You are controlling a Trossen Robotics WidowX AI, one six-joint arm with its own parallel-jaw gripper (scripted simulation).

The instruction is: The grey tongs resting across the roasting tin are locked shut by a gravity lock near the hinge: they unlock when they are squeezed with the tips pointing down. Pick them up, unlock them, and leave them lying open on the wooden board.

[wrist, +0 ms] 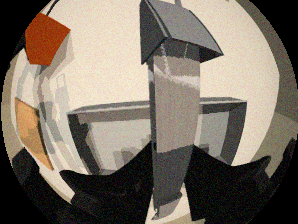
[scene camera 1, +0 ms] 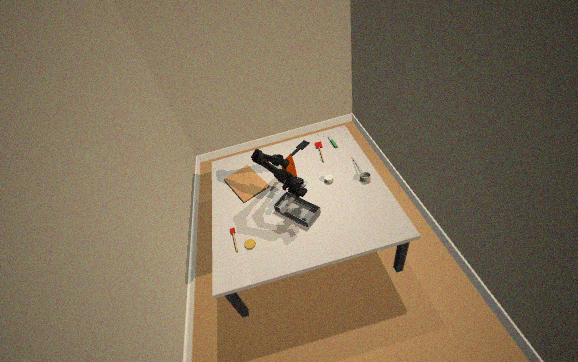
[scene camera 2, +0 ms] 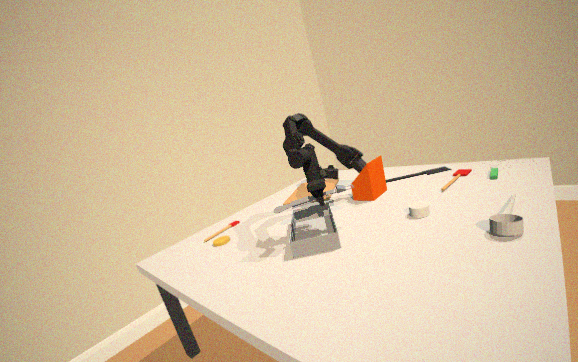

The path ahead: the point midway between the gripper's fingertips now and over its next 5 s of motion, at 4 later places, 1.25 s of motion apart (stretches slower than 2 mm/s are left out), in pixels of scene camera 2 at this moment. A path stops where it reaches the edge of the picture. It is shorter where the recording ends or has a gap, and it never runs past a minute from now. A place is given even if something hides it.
The gripper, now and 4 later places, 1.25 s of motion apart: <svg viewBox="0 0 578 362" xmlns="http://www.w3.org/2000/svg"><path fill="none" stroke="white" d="M322 205L312 204L297 201L289 196L287 191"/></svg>
